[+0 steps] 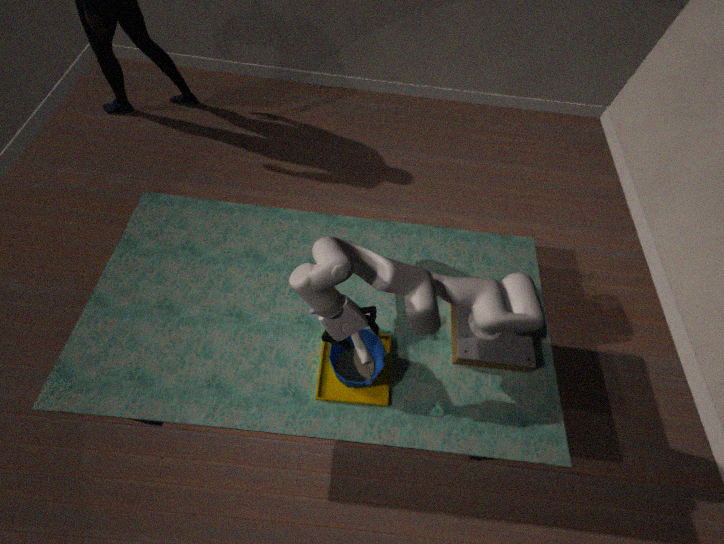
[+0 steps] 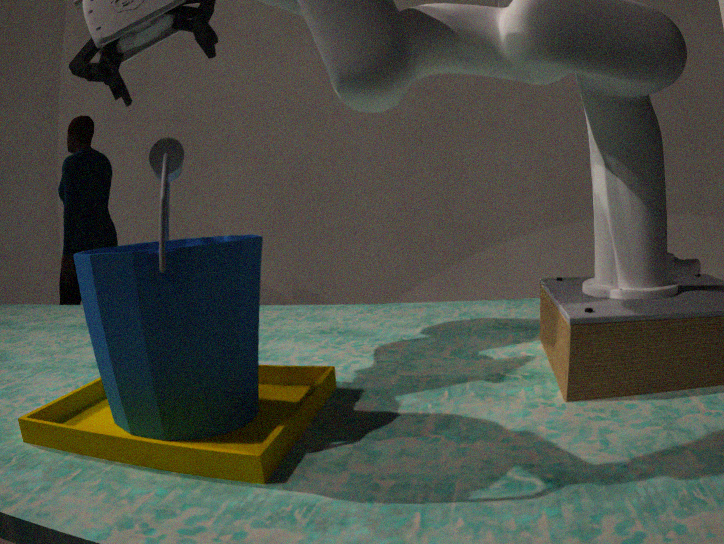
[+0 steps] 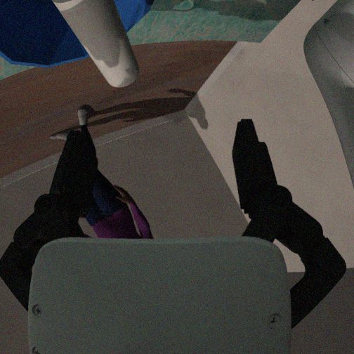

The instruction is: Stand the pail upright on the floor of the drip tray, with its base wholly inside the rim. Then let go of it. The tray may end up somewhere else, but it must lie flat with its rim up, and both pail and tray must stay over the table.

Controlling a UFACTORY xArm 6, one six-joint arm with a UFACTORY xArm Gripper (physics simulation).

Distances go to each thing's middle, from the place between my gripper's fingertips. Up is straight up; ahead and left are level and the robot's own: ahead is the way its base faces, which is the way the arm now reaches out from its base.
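Labels:
Yellow drip tray [image 2: 289,397]: 10 mm ahead of my hand and 310 mm below it.

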